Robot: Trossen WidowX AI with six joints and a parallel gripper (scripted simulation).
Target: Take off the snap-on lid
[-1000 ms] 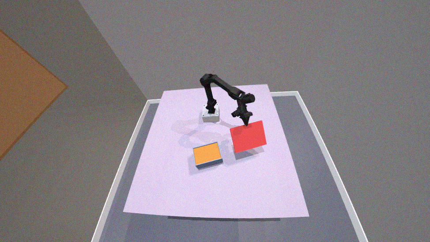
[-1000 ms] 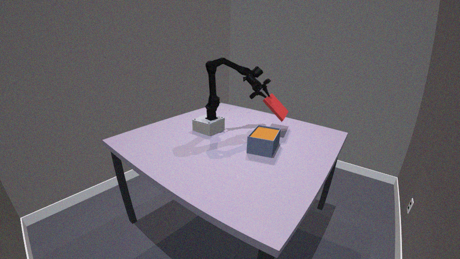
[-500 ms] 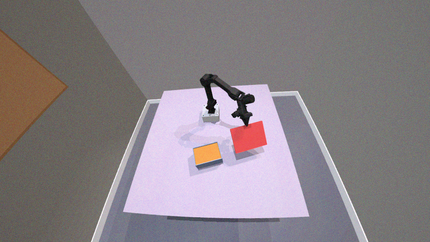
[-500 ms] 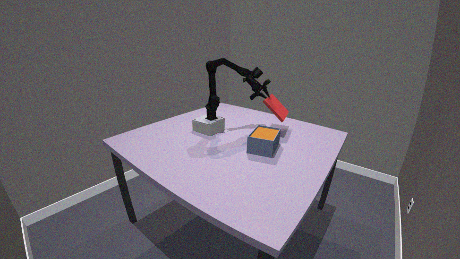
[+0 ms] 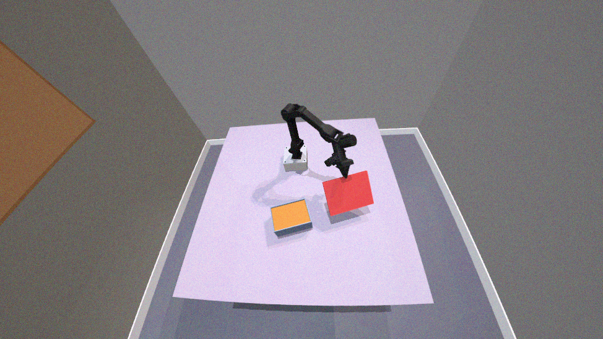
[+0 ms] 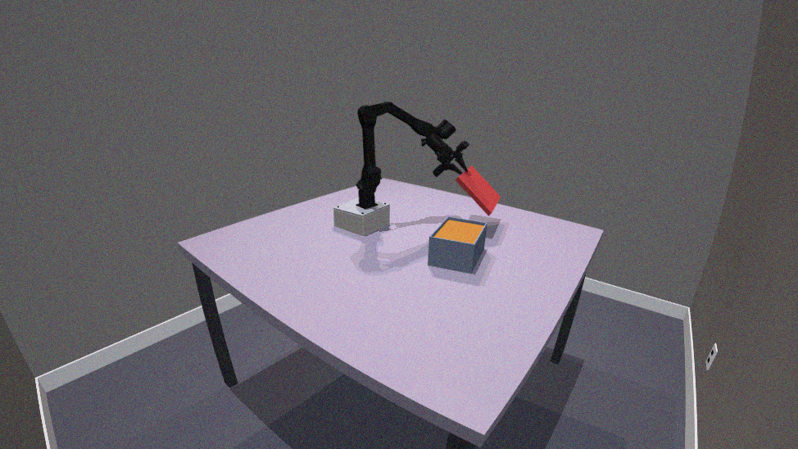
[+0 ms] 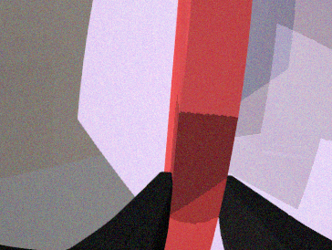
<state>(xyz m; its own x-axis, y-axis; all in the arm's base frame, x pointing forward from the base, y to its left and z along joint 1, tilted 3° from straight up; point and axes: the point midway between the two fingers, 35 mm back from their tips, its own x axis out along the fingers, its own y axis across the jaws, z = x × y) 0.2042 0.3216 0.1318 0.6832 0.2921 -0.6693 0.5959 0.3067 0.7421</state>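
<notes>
Right now the red lid is 60 mm ahead of my gripper tip, 30 mm to the left of it and 50 mm below it. Also, from my gripper tip: storage box: 200 mm ahead, 280 mm to the right, 160 mm below.
</notes>
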